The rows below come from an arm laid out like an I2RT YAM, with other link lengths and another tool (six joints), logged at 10 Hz.
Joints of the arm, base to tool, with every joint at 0 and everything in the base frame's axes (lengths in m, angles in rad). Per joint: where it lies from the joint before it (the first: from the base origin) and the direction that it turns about. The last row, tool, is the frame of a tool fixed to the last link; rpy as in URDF.
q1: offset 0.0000 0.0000 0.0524 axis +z
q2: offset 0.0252 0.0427 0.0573 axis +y
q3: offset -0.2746 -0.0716 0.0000 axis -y
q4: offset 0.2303 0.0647 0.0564 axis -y
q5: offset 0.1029 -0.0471 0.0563 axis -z
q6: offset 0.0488 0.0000 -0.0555 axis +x
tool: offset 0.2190 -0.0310 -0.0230 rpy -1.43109 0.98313 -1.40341
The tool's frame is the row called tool.
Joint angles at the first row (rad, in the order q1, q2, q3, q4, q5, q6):
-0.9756, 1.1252, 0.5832, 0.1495, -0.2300, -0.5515
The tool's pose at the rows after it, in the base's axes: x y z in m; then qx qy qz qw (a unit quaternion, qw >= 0):
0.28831 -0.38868 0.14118 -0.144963 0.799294 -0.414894 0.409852
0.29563 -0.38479 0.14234 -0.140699 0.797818 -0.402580 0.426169
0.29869 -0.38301 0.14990 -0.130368 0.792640 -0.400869 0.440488
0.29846 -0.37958 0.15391 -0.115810 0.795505 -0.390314 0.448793
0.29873 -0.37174 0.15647 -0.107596 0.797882 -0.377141 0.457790
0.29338 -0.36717 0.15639 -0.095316 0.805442 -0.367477 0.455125
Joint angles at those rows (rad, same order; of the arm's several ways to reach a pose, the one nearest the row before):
-0.9756, 1.1647, 0.5982, 0.1759, -0.2612, -0.5239
-0.9756, 1.1727, 0.6085, 0.1748, -0.2914, -0.4947
-0.9743, 1.1625, 0.6101, 0.1837, -0.3014, -0.4589
-0.9743, 1.1464, 0.6338, 0.1380, -0.3069, -0.4214
-0.9741, 1.1215, 0.6492, 0.0885, -0.3231, -0.3931
-0.9741, 1.0979, 0.6735, 0.0183, -0.3154, -0.3731

